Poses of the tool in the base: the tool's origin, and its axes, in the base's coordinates. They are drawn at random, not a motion.
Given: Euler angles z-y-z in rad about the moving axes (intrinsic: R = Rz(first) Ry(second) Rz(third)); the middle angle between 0 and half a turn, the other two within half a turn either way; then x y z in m.
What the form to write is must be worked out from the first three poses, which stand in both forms.
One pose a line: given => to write
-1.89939 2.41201 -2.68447 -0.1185 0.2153 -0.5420 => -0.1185 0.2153 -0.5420 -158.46 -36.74 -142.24
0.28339 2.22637 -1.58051 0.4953 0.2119 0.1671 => 0.4953 0.2119 0.1671 -127.56 -0.44 -73.42
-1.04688 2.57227 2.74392 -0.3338 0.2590 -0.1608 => -0.3338 0.2590 -0.1608 166.08 -29.80 -33.48
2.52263 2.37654 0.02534 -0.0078 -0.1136 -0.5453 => -0.0078 -0.1136 -0.5453 178.61 43.82 -37.48
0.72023 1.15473 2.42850 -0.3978 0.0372 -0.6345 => -0.3978 0.0372 -0.6345 55.96 -43.77 156.31
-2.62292 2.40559 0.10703 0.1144 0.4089 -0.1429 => 0.1144 0.4089 -0.1429 174.47 41.87 21.47
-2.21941 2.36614 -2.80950 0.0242 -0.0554 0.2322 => 0.0242 -0.0554 0.2322 -162.28 -41.44 -152.94
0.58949 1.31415 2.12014 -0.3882 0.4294 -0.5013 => -0.3882 0.4294 -0.5013 72.90 -30.33 132.61
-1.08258 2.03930 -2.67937 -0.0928 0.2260 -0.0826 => -0.0928 0.2260 -0.0826 -138.61 -53.00 -109.84
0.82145 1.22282 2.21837 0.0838 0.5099 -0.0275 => 0.0838 0.5099 -0.0275 65.54 -34.55 151.53
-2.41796 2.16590 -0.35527 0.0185 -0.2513 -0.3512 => 0.0185 -0.2513 -0.3512 -152.80 50.93 74.96
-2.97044 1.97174 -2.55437 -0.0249 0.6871 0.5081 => -0.0249 0.6871 0.5081 -127.42 -50.04 130.19
